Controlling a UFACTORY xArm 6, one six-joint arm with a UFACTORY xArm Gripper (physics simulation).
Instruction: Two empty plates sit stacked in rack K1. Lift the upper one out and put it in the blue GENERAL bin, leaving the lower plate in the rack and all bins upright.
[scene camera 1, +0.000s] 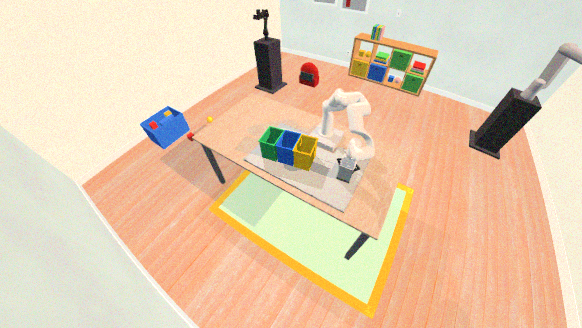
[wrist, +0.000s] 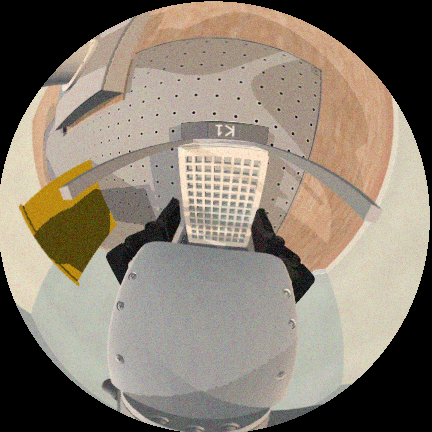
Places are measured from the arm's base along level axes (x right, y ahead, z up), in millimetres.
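Pixels of known places: gripper, between the fingertips: (wrist: 216, 213); arm's base, origin of its link: (scene camera 1: 325, 132).
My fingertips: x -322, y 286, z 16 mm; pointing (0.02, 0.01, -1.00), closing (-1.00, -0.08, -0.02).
Ahead of a thing's pixels: the offset from my fingertips to its top centre. Level surfaces: height alone.
The upper plate @(dx -2, dy -9, dz -1 mm) (wrist: 223, 192), off-white with a grid of square wells, lies in the grey rack K1 @(dx +0, dy -19, dz +101 mm) (wrist: 196, 131) (scene camera 1: 344, 174) in the wrist view. The lower plate is hidden beneath it or cannot be told apart. My gripper (wrist: 216, 213) (scene camera 1: 348, 163) is open and empty, over the rack. Its black fingers stand apart on the left and right of the plate's near part in the wrist view; whether they touch it cannot be told. The blue bin @(dx +439, dy +83, dz +132 mm) (scene camera 1: 287, 154) stands upright between the green bin @(dx +569, dy +117, dz +132 mm) (scene camera 1: 269, 151) and the yellow bin (scene camera 1: 304, 159) (wrist: 62, 197).
Two tall grey posts of the rack rise left and right of the plate in the wrist view. Rack and bins stand on the perforated grey board @(dz -48 mm) (scene camera 1: 320, 184) (wrist: 200, 87) on the wooden table @(dz -61 mm) (scene camera 1: 372, 215). The arm's base (scene camera 1: 327, 139) is behind the yellow bin.
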